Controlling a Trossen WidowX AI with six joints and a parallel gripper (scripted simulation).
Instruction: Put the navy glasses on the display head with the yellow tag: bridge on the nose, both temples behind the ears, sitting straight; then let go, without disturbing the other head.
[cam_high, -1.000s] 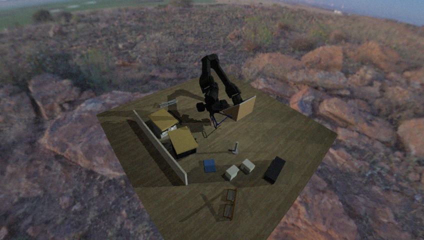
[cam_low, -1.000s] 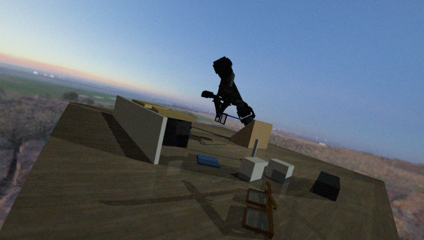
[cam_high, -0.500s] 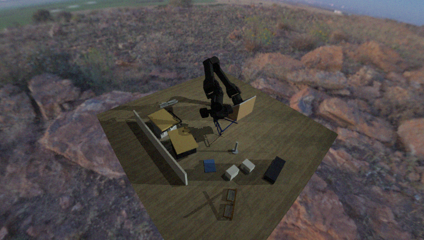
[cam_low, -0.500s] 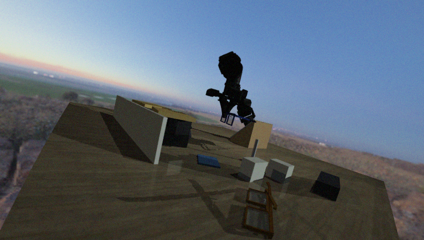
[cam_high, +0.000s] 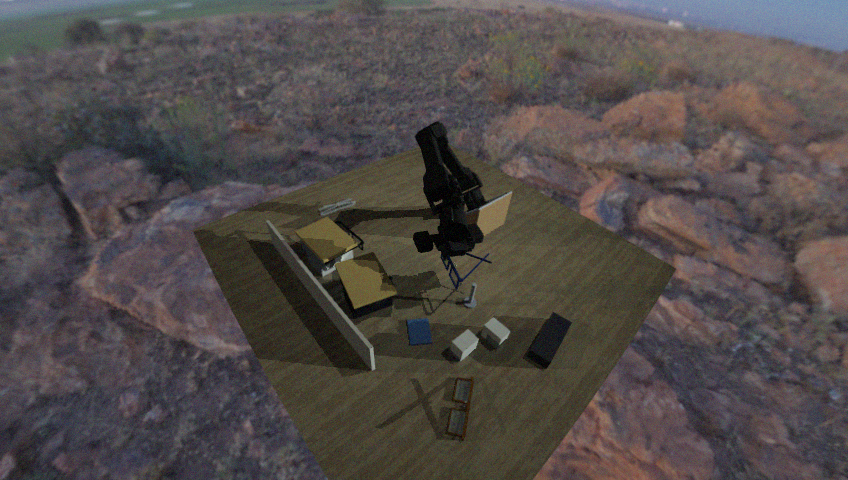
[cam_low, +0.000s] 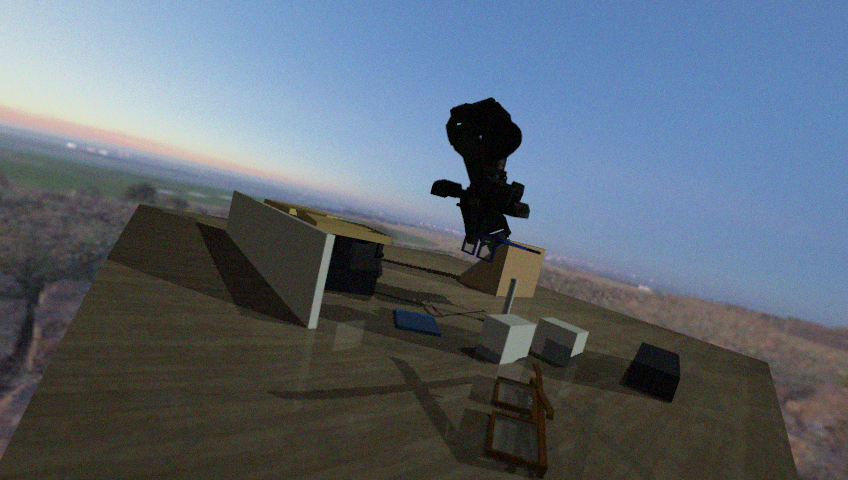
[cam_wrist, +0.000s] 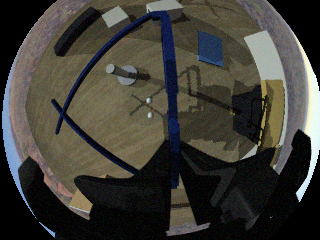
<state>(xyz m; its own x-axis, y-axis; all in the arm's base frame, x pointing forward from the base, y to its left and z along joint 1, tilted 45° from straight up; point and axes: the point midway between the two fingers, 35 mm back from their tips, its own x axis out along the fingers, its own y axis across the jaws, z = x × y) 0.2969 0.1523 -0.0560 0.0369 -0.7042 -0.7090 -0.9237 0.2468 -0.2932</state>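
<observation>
Now: the grey post 10 cm to the left of my gripper tip, 10 cm below it and 3 cm behind it. Round my gripper tip: blue pad: 16 cm ahead, 12 cm below, 9 cm to the left; then black box: 34 cm to the left, 11 cm below, 10 cm behind; then long white wall: 33 cm ahead, 20 cm to the right, 7 cm below.
</observation>
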